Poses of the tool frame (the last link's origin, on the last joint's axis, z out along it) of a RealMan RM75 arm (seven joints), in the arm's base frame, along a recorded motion.
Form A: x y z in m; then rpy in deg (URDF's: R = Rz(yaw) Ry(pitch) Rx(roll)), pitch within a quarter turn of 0, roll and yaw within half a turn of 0.
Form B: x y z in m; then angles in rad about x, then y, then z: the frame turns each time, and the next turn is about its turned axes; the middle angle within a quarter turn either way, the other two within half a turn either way. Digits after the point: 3 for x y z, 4 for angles.
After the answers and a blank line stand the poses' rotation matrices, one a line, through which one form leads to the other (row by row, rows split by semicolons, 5 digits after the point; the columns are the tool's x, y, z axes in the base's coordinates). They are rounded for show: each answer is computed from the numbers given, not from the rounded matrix.
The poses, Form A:
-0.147 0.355 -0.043 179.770 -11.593 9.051
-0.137 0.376 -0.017 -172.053 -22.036 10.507
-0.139 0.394 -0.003 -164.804 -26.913 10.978
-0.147 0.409 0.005 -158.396 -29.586 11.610
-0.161 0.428 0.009 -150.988 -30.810 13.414
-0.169 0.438 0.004 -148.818 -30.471 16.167
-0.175 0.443 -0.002 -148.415 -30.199 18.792
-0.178 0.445 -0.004 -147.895 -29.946 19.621
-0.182 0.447 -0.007 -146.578 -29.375 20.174
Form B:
-0.147 0.355 -0.043 -3.1134 0.2004 -0.1604
-0.137 0.376 -0.017 -2.9232 0.3471 -0.2489
-0.139 0.394 -0.003 -2.7648 0.3886 -0.3304
-0.147 0.409 0.005 -2.6309 0.3850 -0.4050
-0.161 0.428 0.009 -2.4877 0.3291 -0.4890
-0.169 0.438 0.004 -2.4440 0.2760 -0.5348
-0.175 0.443 -0.002 -2.4308 0.2392 -0.5695
-0.178 0.445 -0.004 -2.4225 0.2216 -0.5797
-0.182 0.447 -0.007 -2.4060 0.1956 -0.5847

0.96740 0.15652 0.19909; 0.15410 -0.98767 0.02765; 0.20096 0.00393 -0.97959
0.91141 0.23161 0.34014; 0.16903 -0.96433 0.20370; 0.37519 -0.12816 -0.91805
0.87538 0.30025 0.37890; 0.16981 -0.92478 0.34051; 0.45264 -0.23373 -0.86052
0.85182 0.36518 0.37556; 0.17501 -0.87414 0.45304; 0.49373 -0.32018 -0.80853
0.83544 0.44451 0.32319; 0.19925 -0.79303 0.57567; 0.51219 -0.41655 -0.75110
0.82780 0.49038 0.27252; 0.23998 -0.74859 0.61808; 0.50710 -0.44625 -0.73737
0.81821 0.52383 0.23693; 0.27841 -0.72159 0.63387; 0.50300 -0.45268 -0.73625
0.81618 0.53434 0.21983; 0.29097 -0.70880 0.64260; 0.49918 -0.46052 -0.73399
0.81797 0.54145 0.19434; 0.30053 -0.69025 0.65820; 0.49052 -0.47998 -0.72733

